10 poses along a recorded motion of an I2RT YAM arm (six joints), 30 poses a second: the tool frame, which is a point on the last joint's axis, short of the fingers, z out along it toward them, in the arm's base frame.
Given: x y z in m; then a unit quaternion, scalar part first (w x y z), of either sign.
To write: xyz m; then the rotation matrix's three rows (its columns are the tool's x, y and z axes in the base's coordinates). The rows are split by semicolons. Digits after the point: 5 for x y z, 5 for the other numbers.
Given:
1: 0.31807 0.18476 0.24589 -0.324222 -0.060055 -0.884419 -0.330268
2: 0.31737 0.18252 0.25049 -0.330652 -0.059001 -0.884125 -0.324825
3: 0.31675 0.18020 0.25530 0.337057 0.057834 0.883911 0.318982
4: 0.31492 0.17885 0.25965 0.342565 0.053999 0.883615 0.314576
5: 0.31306 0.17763 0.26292 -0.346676 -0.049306 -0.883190 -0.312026
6: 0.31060 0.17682 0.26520 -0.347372 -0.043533 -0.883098 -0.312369
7: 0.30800 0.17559 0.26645 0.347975 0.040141 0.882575 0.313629
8: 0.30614 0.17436 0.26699 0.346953 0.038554 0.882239 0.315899
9: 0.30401 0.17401 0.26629 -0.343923 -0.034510 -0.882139 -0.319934
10: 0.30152 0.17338 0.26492 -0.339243 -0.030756 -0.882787 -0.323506
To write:
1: 0.31807 0.18476 0.24589; -0.78255 -0.10793 0.61316; 0.32039 0.77463 0.54525; -0.53383 0.62313 -0.57161
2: 0.31737 0.18252 0.25049; -0.77438 -0.11048 0.62301; 0.31914 0.78202 0.53535; -0.54635 0.61339 -0.57032
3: 0.31675 0.18020 0.25530; -0.76610 -0.11279 0.63275; 0.31727 0.78981 0.52492; -0.55896 0.60289 -0.56929
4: 0.31492 0.17885 0.25965; -0.75947 -0.12010 0.63936; 0.31095 0.79625 0.51893; -0.57142 0.59292 -0.56738
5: 0.31306 0.17763 0.26292; -0.75477 -0.12925 0.64313; 0.30344 0.80042 0.51697; -0.58159 0.58534 -0.56491
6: 0.31060 0.17682 0.26520; -0.75487 -0.14013 0.64072; 0.29390 0.80106 0.52146; -0.58633 0.58195 -0.56352
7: 0.30800 0.17559 0.26645; -0.75460 -0.14742 0.63941; 0.28913 0.80005 0.52567; -0.58905 0.58154 -0.56110
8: 0.30614 0.17436 0.26699; -0.75627 -0.15118 0.63655; 0.28723 0.79744 0.53064; -0.58783 0.58415 -0.55966
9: 0.30401 0.17401 0.26629; -0.76105 -0.15918 0.62886; 0.28095 0.79290 0.54071; -0.58469 0.58819 -0.55872
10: 0.30152 0.17338 0.26492; -0.76794 -0.16519 0.61886; 0.27380 0.78880 0.55031; -0.57906 0.59204 -0.56052
